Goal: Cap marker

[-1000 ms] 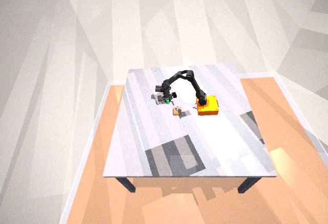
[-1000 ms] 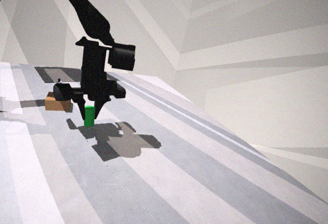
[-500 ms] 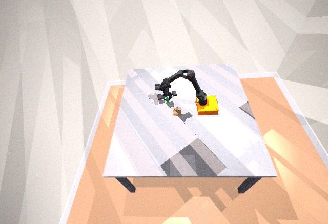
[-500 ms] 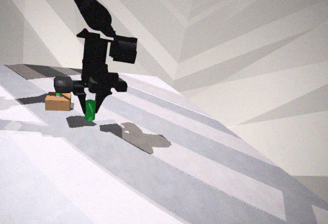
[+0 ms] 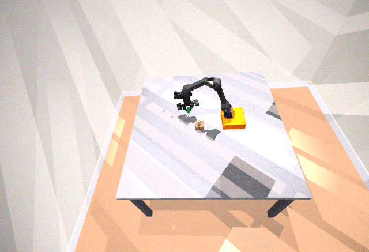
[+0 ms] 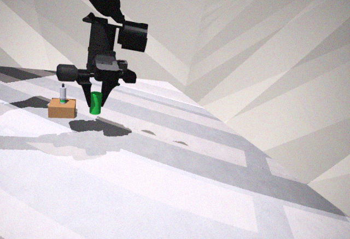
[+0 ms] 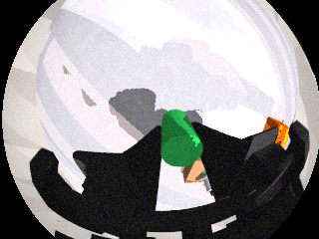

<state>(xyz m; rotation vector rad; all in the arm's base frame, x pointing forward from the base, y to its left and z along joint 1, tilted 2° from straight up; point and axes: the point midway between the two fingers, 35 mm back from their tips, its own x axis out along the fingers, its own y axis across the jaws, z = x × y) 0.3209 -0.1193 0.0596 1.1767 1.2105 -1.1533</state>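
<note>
The tan holder block is 70 mm behind my gripper tip, 140 mm to the left of it and 60 mm below it. From my gripper tip the other things lie so: green cap 10 mm above.
</note>
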